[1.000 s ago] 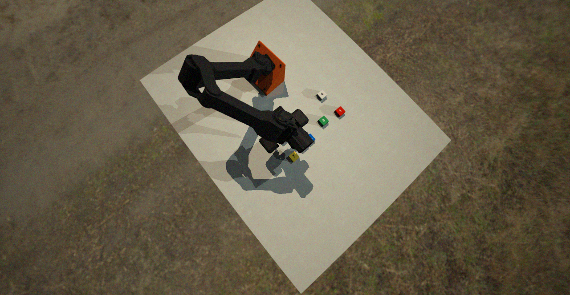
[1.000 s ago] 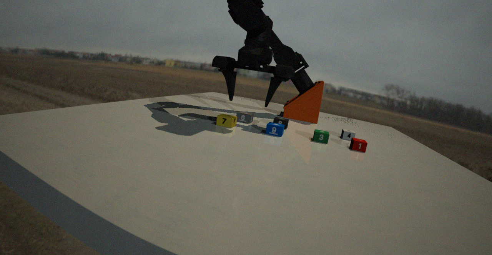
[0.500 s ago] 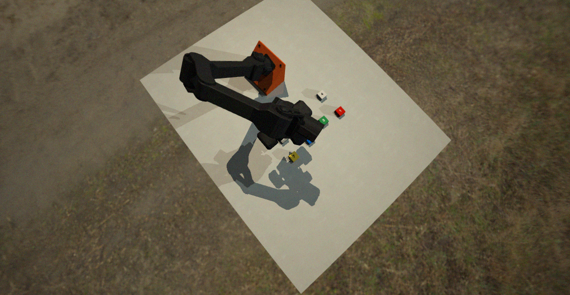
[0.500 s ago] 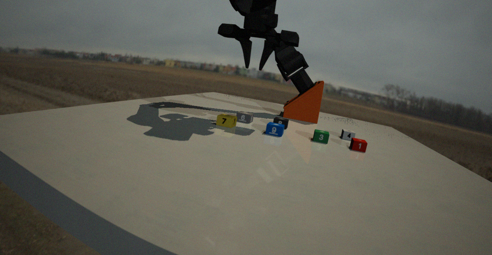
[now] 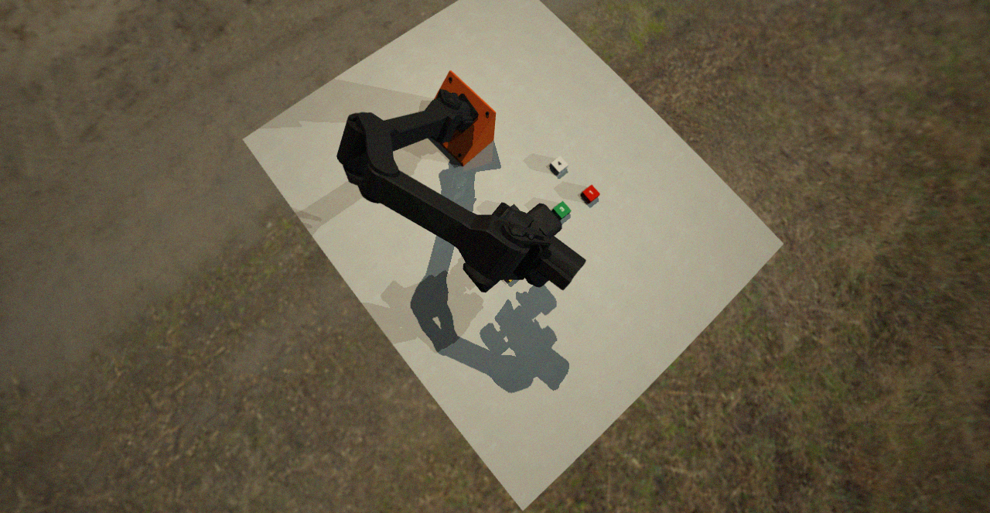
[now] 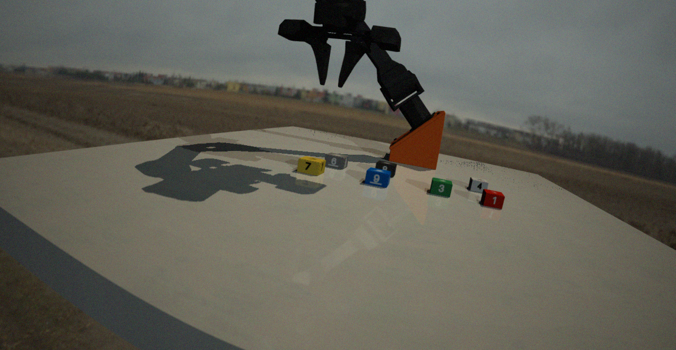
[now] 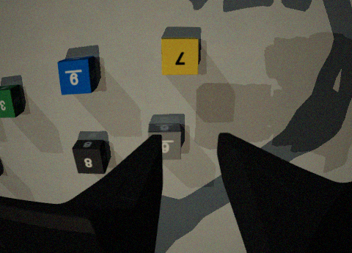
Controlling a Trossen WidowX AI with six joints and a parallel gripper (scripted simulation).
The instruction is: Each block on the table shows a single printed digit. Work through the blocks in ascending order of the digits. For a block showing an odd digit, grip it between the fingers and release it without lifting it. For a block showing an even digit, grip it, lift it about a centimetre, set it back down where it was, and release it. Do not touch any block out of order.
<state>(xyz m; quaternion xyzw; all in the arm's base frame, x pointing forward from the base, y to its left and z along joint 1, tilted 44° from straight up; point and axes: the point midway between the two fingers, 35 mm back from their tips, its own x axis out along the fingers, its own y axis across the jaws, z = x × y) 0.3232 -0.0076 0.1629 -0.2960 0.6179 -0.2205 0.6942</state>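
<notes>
Right now the yellow block is 120 mm below my gripper tip and 20 mm ahead of it. The rest, counted from my gripper tip: grey block 6: 120 mm below, 60 mm behind, 10 mm to the left; then black block marked 8: 120 mm below, 90 mm to the left, 90 mm behind; then blue block 9: 120 mm below, 90 mm to the left.
</notes>
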